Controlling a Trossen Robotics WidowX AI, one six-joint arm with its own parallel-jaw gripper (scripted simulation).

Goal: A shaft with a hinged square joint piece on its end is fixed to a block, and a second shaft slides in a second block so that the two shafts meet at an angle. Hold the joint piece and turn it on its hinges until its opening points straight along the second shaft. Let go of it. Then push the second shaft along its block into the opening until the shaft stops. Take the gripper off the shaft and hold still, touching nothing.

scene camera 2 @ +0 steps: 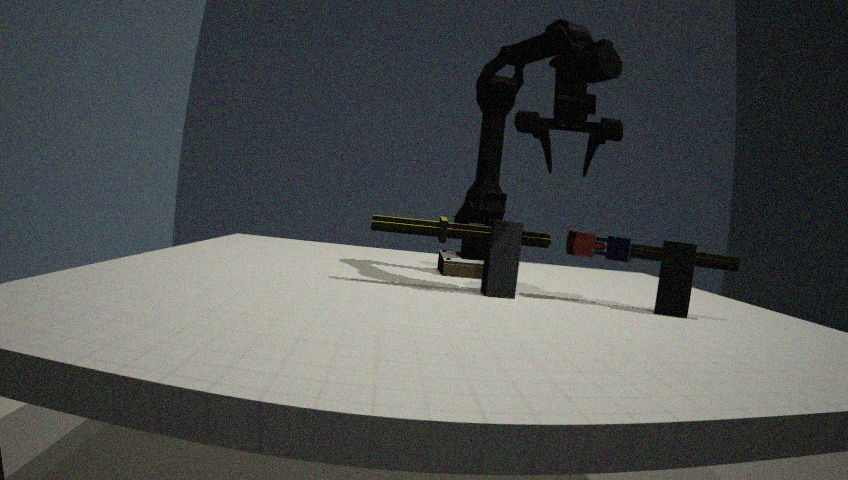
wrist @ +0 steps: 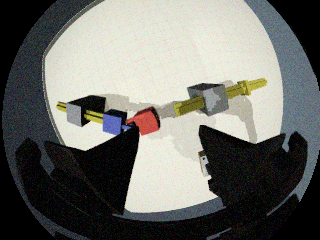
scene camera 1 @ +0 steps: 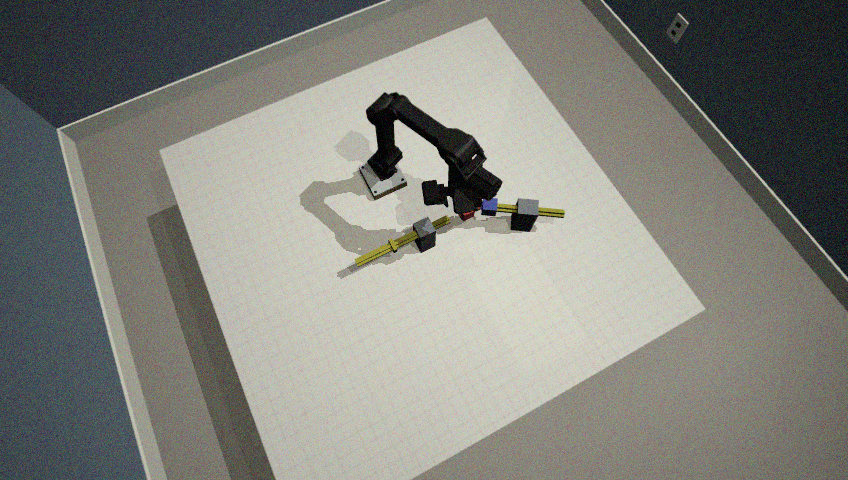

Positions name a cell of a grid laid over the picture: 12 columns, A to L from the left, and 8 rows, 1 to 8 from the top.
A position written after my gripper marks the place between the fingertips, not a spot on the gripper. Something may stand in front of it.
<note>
My gripper (scene camera 2: I3) is open and holds nothing. Also in view: a dark block (scene camera 2: J5).
My gripper shows as well in the wrist view (wrist: G5) and in scene camera 1 (scene camera 1: G4). The dark block also shows in the wrist view (wrist: D4) and in scene camera 1 (scene camera 1: H4).
</note>
